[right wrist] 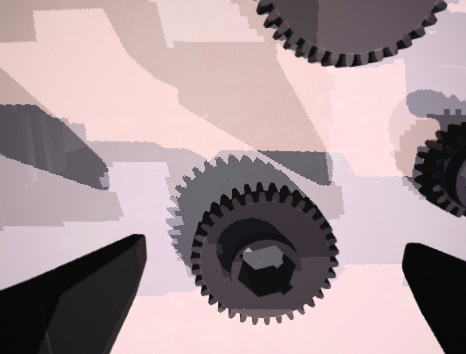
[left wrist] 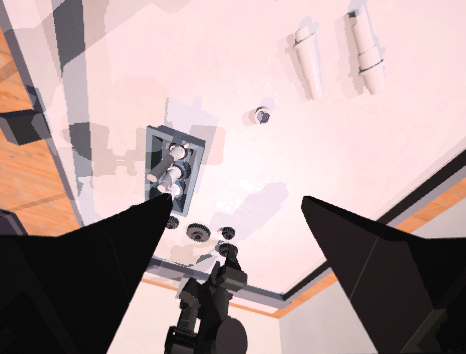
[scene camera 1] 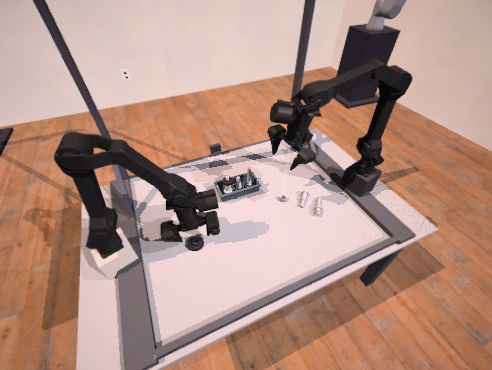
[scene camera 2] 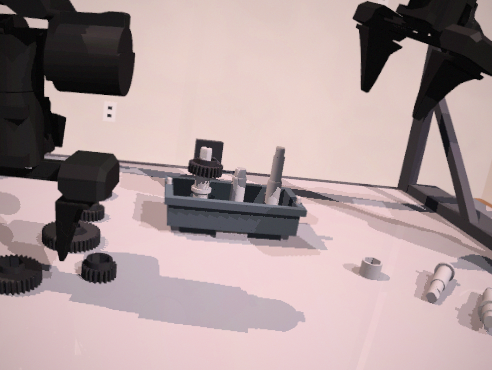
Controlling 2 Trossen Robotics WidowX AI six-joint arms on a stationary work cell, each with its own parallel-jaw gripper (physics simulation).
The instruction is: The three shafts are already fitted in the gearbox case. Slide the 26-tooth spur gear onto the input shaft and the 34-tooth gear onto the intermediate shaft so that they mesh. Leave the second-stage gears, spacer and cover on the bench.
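Seen in the pictures: left gripper, fingertip midpoint: (left wrist: pixel 238 200) (scene camera 1: pixel 282 162) (scene camera 2: pixel 388 104); right gripper, fingertip midpoint: (right wrist: pixel 273 251) (left wrist: pixel 224 254) (scene camera 1: pixel 195 238) (scene camera 2: pixel 17 253); left arm's base, origin of the base link: (scene camera 1: pixel 363 169); right arm's base, origin of the base link: (scene camera 1: pixel 110 246).
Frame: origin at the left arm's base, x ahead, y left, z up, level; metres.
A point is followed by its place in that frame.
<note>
The gearbox case (scene camera 1: pixel 241 193) {x 0.429, y -0.258, z -0.081 m} (scene camera 2: pixel 232 220) {x 0.435, y -0.258, z -0.082 m} (left wrist: pixel 196 176) {x 0.406, y -0.245, z -0.058 m} stands on the bench with three upright shafts. In scene camera 2 a dark gear (scene camera 2: pixel 205 168) {x 0.468, y -0.287, z -0.024 m} is around the leftmost shaft (scene camera 2: pixel 205 152) {x 0.465, y -0.303, z -0.007 m}, above the rim; the middle shaft (scene camera 2: pixel 239 186) {x 0.419, y -0.286, z -0.046 m} and tall right shaft (scene camera 2: pixel 276 175) {x 0.373, y -0.277, z -0.027 m} look bare. A flat hubbed gear (scene camera 1: pixel 194 243) {x 0.700, y -0.170, z -0.089 m} (scene camera 2: pixel 16 280) {x 0.688, y -0.154, z -0.095 m} (left wrist: pixel 228 250) (right wrist: pixel 225 300) {x 0.713, y -0.169, z -0.095 m} lies on the bench; I cannot count its teeth. My right gripper (scene camera 1: pixel 196 236) {x 0.687, y -0.188, z -0.085 m} (right wrist: pixel 273 251) {x 0.687, y -0.188, z -0.085 m} is open over it, fingers at either side, holding nothing. My left gripper (scene camera 1: pixel 283 160) {x 0.313, y -0.162, z 0.093 m} (scene camera 2: pixel 391 105) {x 0.313, y -0.162, z 0.093 m} (left wrist: pixel 238 200) {x 0.313, y -0.162, z 0.093 m} is open and empty, high above the bench.
A larger gear (scene camera 2: pixel 71 237) (left wrist: pixel 198 232) {x 0.615, y -0.264, z -0.094 m} (right wrist: pixel 350 35) {x 0.638, y -0.244, z -0.095 m}, a small gear (scene camera 2: pixel 99 270) {x 0.610, y -0.169, z -0.095 m} (left wrist: pixel 228 233) {x 0.596, y -0.182, z -0.091 m} and another gear (scene camera 2: pixel 93 213) {x 0.597, y -0.321, z -0.097 m} (left wrist: pixel 171 222) {x 0.589, y -0.335, z -0.093 m} lie nearby. A spacer ring (scene camera 1: pixel 283 198) {x 0.293, y -0.146, z -0.105 m} (scene camera 2: pixel 370 270) {x 0.308, y -0.133, z -0.097 m} and two loose stepped pieces (scene camera 1: pixel 302 198) {x 0.240, y -0.091, z -0.091 m} (scene camera 1: pixel 317 206) {x 0.230, y -0.021, z -0.083 m} lie right of the case.
</note>
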